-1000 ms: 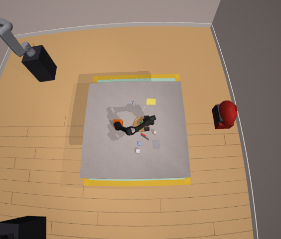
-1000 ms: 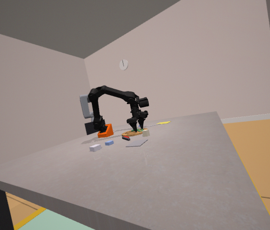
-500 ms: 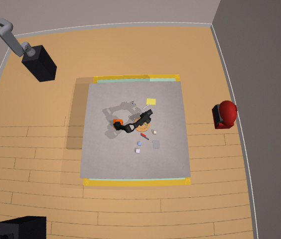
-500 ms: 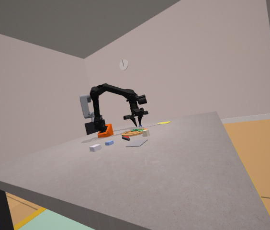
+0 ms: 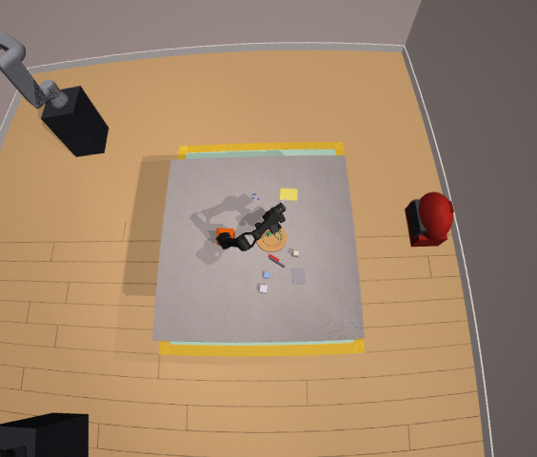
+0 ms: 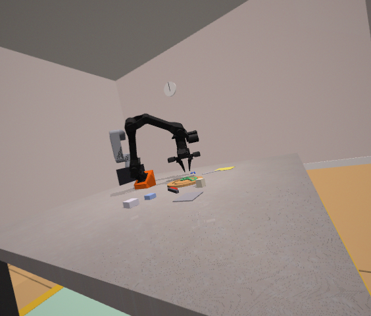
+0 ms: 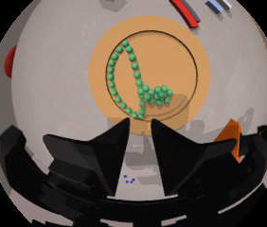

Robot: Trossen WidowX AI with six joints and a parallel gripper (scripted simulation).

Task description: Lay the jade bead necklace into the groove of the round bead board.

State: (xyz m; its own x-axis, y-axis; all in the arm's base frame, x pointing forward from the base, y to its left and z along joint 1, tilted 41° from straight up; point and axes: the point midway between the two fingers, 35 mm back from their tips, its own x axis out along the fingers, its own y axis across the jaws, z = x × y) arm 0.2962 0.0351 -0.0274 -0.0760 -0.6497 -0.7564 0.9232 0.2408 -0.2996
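Now: the round wooden bead board 50 mm to the right of my gripper tip and 40 mm below it. From my gripper tip the other things lie so: beige cube (180 mm to the right, 150 mm ahead, 40 mm below); then red-handled tool (210 mm to the right, 50 mm below, 10 mm ahead); then yellow sheet (250 mm to the left, 150 mm ahead, 50 mm below).
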